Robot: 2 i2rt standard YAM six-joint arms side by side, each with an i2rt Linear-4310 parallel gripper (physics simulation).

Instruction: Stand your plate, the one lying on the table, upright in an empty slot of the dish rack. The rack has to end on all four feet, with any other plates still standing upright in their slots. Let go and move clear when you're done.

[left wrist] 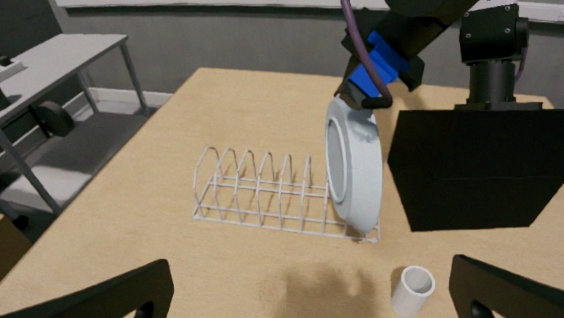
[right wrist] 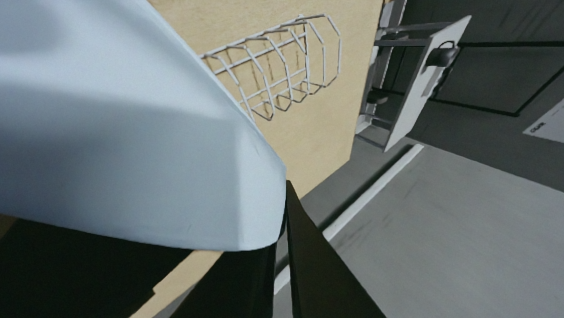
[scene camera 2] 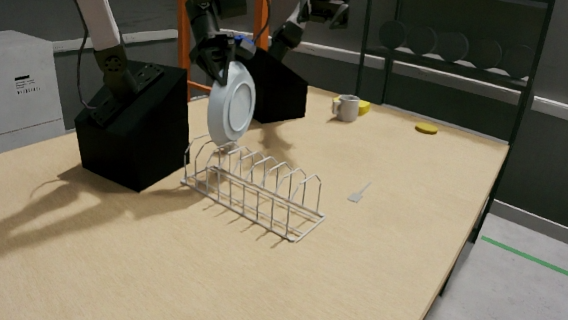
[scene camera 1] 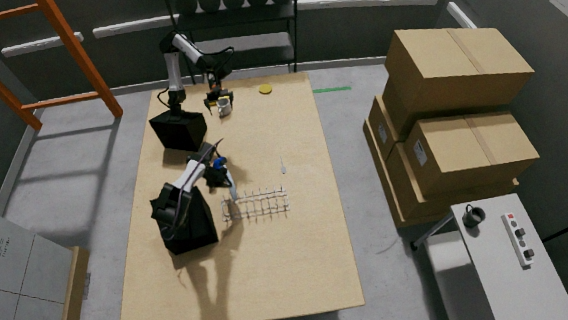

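Seen in the pictures: left gripper, fingertip midpoint: (left wrist: 306,274) (scene camera 2: 313,24) (scene camera 1: 222,112); right gripper, fingertip midpoint: (left wrist: 337,96) (right wrist: 281,186) (scene camera 2: 222,86) (scene camera 1: 231,186); left arm's base, link origin: (scene camera 1: 176,116); right arm's base, link origin: (left wrist: 490,109) (scene camera 2: 128,94).
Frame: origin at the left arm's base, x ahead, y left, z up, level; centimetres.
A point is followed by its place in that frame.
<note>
The light blue plate (scene camera 1: 232,186) {x 33.3, y -48.2, z 4.6 cm} (scene camera 2: 232,102) {x 33.0, y -45.6, z 1.0 cm} (left wrist: 369,170) {x 27.5, y -35.6, z 4.2 cm} (right wrist: 150,130) is held on edge, nearly upright. My right gripper (scene camera 1: 223,172) (scene camera 2: 223,81) {x 32.9, y -48.2, z 5.0 cm} (left wrist: 337,96) {x 32.9, y -48.2, z 5.0 cm} (right wrist: 281,186) {x 32.9, y -48.2, z 5.0 cm} is shut on its upper rim. The plate's lower edge is over the side of the wire dish rack (scene camera 1: 288,209) {x 57.2, y -51.0, z -18.7 cm} (scene camera 2: 324,216) {x 56.6, y -40.1, z -18.7 cm} (left wrist: 280,228) {x 39.9, y -41.4, z -18.2 cm} (right wrist: 306,55) {x 47.5, y -43.9, z -8.2 cm}, at the end near the right arm's base. Whether it touches the wires is unclear. The rack looks flat on the table, and no other plate shows in it. My left gripper (scene camera 1: 218,102) {x 29.9, y -16.1, z 16.9 cm} (left wrist: 306,274) {x 29.9, y -16.1, z 16.9 cm} is open, high above the grey mug.
The grey mug (scene camera 1: 223,106) {x 23.7, y 15.2, z -11.3 cm} (scene camera 2: 348,108) {x 25.4, y 15.4, z -13.9 cm} stands beside a yellow block (scene camera 2: 364,107) {x 25.1, y 28.0, z -15.8 cm}. A yellow disc (scene camera 1: 265,89) {x 49.3, y 33.6, z -17.7 cm} (scene camera 2: 426,128) {x 50.1, y 32.7, z -17.6 cm} lies at the far end. A small grey spatula (scene camera 1: 283,169) {x 56.5, y -27.5, z -18.9 cm} (scene camera 2: 355,197) {x 56.7, y -28.1, z -18.9 cm} lies near the rack. A white tube (left wrist: 412,291) {x 19.2, y -32.0, z -12.0 cm} stands near the arm bases.
</note>
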